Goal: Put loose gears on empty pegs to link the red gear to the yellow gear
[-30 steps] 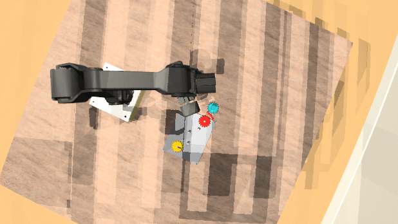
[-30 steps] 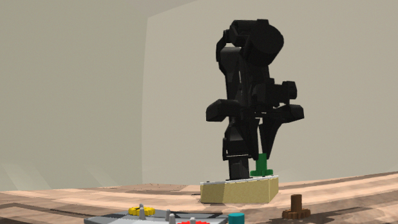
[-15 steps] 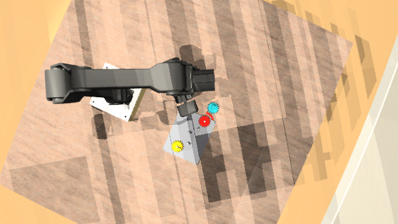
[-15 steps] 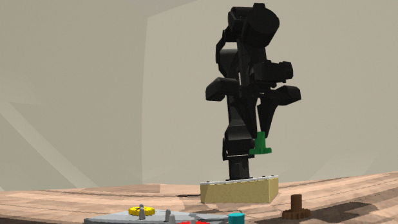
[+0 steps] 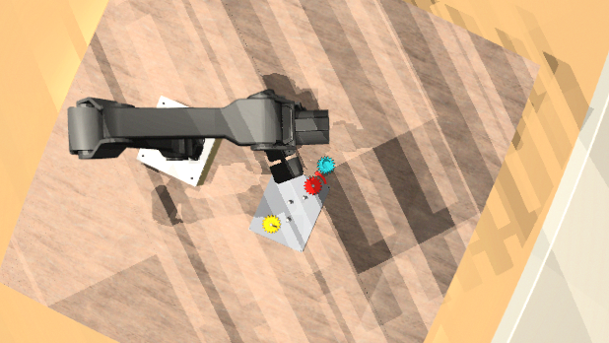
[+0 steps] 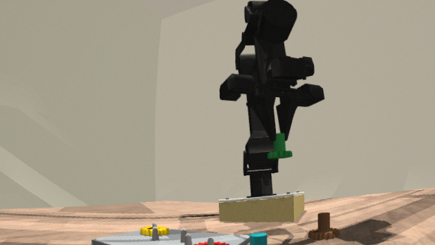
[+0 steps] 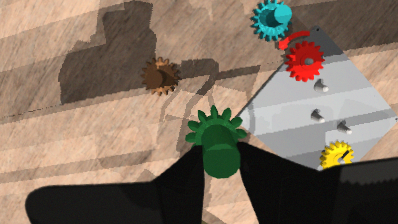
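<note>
Right now my gripper tip is 120 mm short of the red gear, 70 mm to the left of it and 150 mm above it. From my gripper tip the other things lie so: cyan gear (130 mm ahead, 150 mm below); green gear (10 mm below); brown gear (20 mm behind, 70 mm to the left, 150 mm below).
</note>
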